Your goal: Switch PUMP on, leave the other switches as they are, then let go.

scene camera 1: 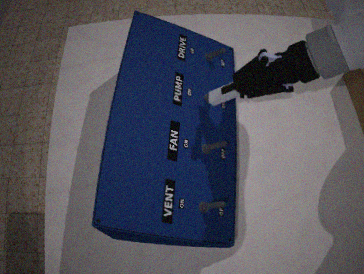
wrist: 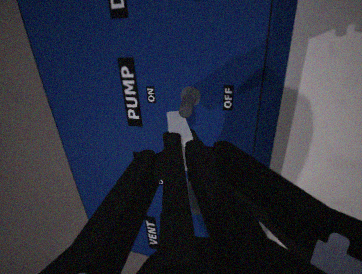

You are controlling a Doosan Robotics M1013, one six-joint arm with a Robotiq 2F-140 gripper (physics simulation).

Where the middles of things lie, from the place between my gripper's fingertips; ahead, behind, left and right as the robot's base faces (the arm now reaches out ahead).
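Scene:
Blue switch panel point(scene camera 1: 156, 173): my gripper 30 mm to the right of it, 80 mm short of it, 40 mm above it.

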